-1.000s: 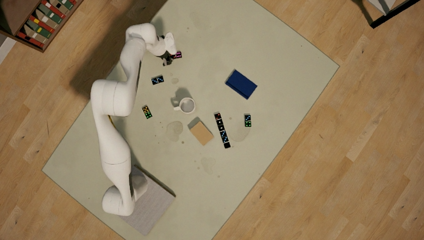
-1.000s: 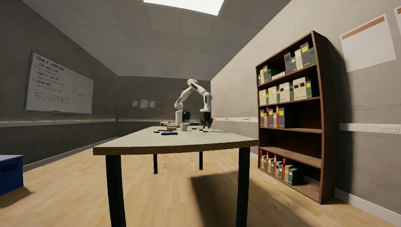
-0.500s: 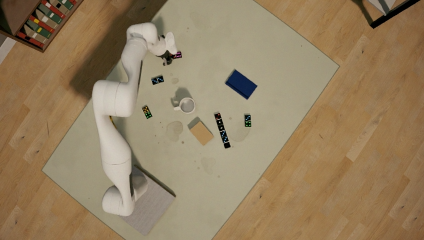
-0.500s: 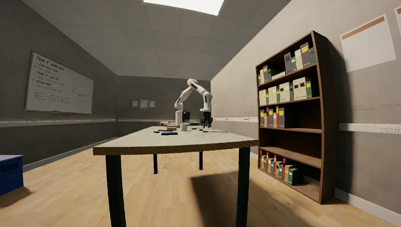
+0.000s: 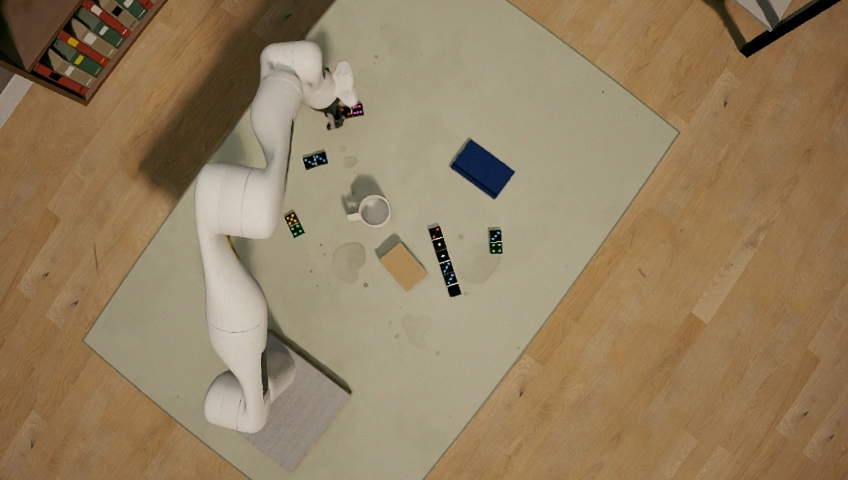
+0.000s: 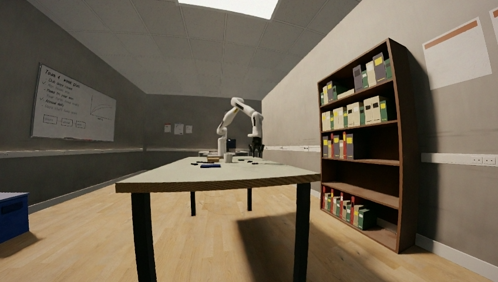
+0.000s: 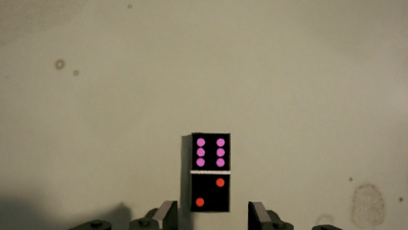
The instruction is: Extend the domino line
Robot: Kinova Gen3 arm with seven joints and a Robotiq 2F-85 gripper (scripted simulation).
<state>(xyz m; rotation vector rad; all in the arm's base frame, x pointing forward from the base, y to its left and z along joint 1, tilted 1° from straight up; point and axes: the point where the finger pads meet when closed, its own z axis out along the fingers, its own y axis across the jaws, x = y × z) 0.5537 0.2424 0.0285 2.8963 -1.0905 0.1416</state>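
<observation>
Now: hand 2 cm short of the domino, 1 cm to the left of it and 6 cm above it. Round my hand: white mug 13 cm behind, 21 cm to the right, 3 cm below; tan block 19 cm behind, 33 cm to the right, 5 cm below.
</observation>
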